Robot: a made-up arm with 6 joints. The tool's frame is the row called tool.
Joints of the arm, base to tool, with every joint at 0 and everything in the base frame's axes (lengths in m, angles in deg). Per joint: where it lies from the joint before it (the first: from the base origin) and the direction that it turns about. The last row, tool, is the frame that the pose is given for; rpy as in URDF.
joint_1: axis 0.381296 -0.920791 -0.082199 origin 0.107 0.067 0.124
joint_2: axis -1 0 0 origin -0.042 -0.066 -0.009
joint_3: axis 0 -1 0 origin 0.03 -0.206 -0.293
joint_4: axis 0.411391 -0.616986 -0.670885 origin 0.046 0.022 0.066
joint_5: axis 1 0 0 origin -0.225 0 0.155
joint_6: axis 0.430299 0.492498 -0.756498 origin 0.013 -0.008 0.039
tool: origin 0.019 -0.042 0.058 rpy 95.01 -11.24 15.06
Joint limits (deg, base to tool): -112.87..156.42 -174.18..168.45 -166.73..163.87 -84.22..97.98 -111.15..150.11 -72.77..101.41
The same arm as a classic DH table. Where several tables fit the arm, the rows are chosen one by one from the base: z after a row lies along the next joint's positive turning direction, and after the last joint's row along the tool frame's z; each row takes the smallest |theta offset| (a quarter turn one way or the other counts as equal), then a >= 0, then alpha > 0; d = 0 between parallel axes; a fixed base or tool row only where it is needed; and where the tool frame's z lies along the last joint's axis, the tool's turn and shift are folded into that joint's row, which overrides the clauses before.
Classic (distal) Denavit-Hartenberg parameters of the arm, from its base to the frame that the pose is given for. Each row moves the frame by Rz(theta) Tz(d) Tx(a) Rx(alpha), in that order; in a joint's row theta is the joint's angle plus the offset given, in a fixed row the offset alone. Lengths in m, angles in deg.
base (fixed): a 0.1245; alpha 94.71; d 0.1223; theta_offset 22.49
joint_1: a 0.0031; alpha 112.41; d 0.0509; theta_offset -88.05
joint_2: a 0.2930; alpha -90.00; d 0.0394; theta_offset 5.10
joint_3: a -0.0737; alpha -51.90; d 0.2093; theta_offset -58.48
joint_4: a -0.1049; alpha -65.71; d -0.1661; theta_offset 69.28
joint_5: a 0.0146; alpha 64.51; d -0.1428; theta_offset 75.67
joint_6: a 0.0409; alpha -106.76; d -0.0898; theta_offset 62.48
tool (fixed): a 0.0000; alpha 0.00; d 0.0264; theta_offset -23.75
Joint limits (deg, base to tool): -112.87..156.42 -174.18..168.45 -166.73..163.87 -84.22..97.98 -111.15..150.11 -72.77..101.41

